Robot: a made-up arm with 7 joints.
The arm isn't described. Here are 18 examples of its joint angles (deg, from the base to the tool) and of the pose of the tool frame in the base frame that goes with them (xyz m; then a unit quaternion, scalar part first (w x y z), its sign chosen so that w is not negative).
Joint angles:
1: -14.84 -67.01 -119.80 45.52 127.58 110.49 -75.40
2: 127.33 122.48 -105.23 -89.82 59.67 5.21 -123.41
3: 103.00 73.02 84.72 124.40 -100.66 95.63 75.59
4: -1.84 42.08 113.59 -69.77 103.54 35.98 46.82
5: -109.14 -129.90 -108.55 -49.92 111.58 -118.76 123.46
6: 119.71 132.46 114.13 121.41 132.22 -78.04 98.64
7: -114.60 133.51 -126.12 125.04 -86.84 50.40 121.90
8: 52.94 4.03 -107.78 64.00 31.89 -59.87 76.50
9: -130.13 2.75 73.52 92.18 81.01 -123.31 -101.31
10: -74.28 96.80 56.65 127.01 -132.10 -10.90 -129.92
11: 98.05 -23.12 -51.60 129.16 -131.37 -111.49 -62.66
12: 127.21 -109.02 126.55 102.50 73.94 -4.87 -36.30
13: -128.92 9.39 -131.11 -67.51 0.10 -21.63 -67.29
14: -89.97 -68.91 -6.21 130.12 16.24 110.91 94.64
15: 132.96 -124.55 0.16 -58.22 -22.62 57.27 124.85
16: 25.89 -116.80 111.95 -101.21 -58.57 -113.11 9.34
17: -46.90 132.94 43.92 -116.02 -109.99 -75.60 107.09
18: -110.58 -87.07 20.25 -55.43 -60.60 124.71 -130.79
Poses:
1: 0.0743 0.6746 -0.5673 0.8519 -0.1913 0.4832 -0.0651
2: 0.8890 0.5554 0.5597 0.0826 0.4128 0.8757 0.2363
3: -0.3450 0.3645 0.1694 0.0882 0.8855 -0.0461 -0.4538
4: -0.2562 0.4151 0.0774 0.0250 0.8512 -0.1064 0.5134
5: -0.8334 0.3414 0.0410 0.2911 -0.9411 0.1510 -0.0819
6: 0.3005 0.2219 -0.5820 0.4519 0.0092 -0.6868 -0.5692
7: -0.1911 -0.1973 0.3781 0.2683 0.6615 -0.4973 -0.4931
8: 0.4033 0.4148 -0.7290 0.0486 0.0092 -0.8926 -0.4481
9: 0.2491 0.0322 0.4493 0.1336 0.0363 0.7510 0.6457
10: -0.0544 -0.6552 -0.1368 0.4163 0.1893 -0.1053 0.8831
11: 0.1241 -0.1552 -0.4345 0.6509 -0.1389 -0.2630 -0.6984
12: 0.5743 0.3330 -0.2330 0.0540 -0.9478 -0.2914 0.1178
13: -0.2135 -0.6711 -0.3390 0.0520 0.4517 -0.7864 -0.4180
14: 0.1512 -0.0084 -0.6148 0.7969 0.2204 -0.5553 0.0898
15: -0.1894 0.3660 0.3388 0.6595 -0.1209 0.7242 -0.1612
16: -0.0290 0.2246 -0.3720 0.3001 0.6564 -0.6840 -0.1061
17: 0.0346 0.1372 0.2795 0.6310 0.2708 0.2380 -0.6870
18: -0.1234 -0.0422 -0.1300 0.2469 0.7869 -0.5613 -0.0694
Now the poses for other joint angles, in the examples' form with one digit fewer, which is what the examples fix.
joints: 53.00 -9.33 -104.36 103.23 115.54 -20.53 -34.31
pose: 0.326 0.399 -0.675 0.738 -0.656 0.032 0.151
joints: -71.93 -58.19 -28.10 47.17 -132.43 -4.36 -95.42
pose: -0.169 0.112 -0.563 0.349 0.442 -0.652 0.507
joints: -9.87 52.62 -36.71 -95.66 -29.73 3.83 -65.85
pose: -0.796 -0.122 -0.289 0.307 -0.089 0.945 0.069
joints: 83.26 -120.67 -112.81 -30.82 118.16 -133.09 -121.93
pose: 0.644 -0.614 0.050 0.063 0.919 0.388 0.035
